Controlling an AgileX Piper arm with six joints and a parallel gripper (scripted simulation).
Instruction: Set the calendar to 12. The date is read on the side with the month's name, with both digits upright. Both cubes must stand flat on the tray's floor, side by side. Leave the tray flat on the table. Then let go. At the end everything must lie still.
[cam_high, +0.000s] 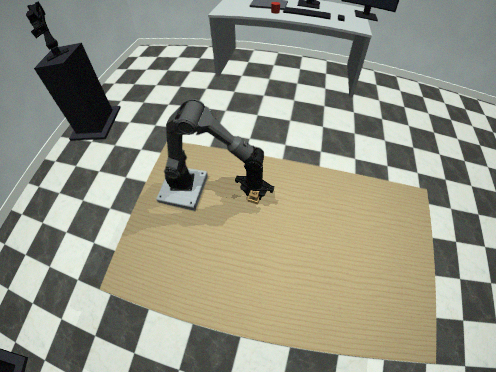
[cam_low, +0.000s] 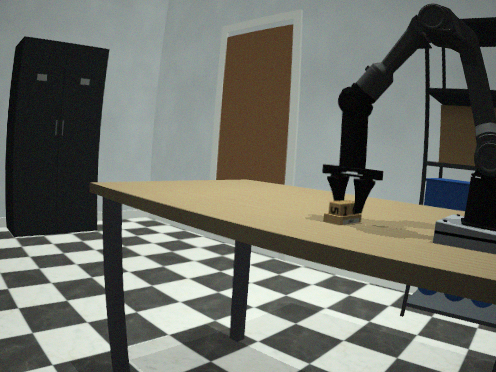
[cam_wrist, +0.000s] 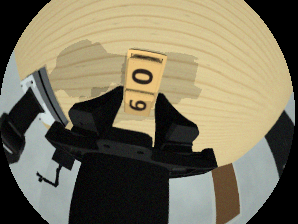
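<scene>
The wooden tray is 20 mm to the left of my hand and 20 mm below it.
</scene>
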